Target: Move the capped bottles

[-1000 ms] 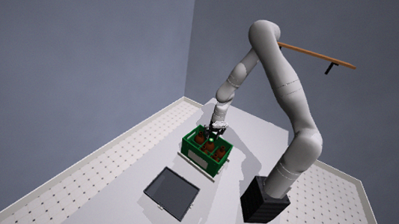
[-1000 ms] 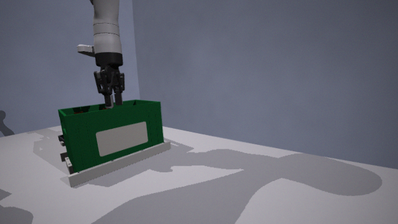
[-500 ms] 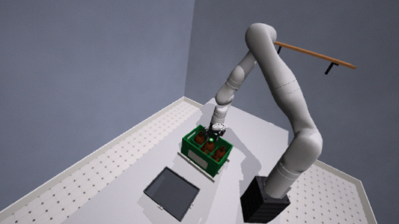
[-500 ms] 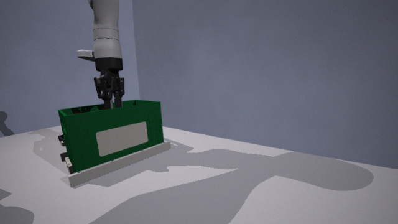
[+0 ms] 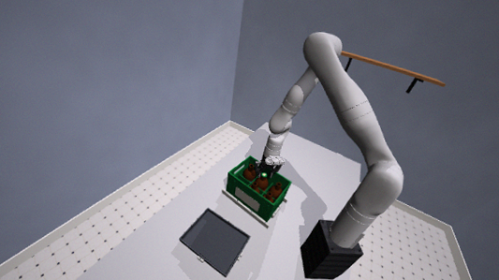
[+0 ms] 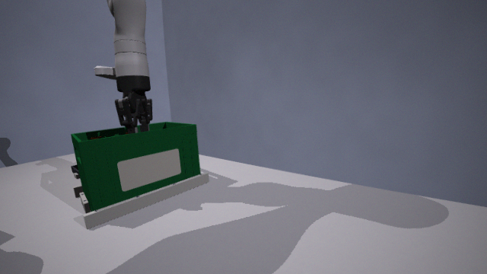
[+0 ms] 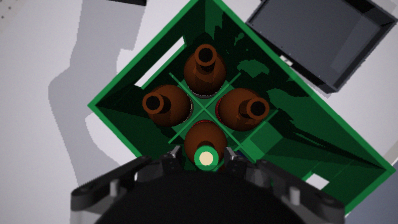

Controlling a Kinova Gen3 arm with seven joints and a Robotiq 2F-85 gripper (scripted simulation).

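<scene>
Right now the brown bottle is 80 mm below my hand. From my hand the other things lie so: green crate 80 mm below, 40 mm to the left, 10 mm ahead; dark tray 350 mm to the left, 150 mm below, 30 mm ahead.
</scene>
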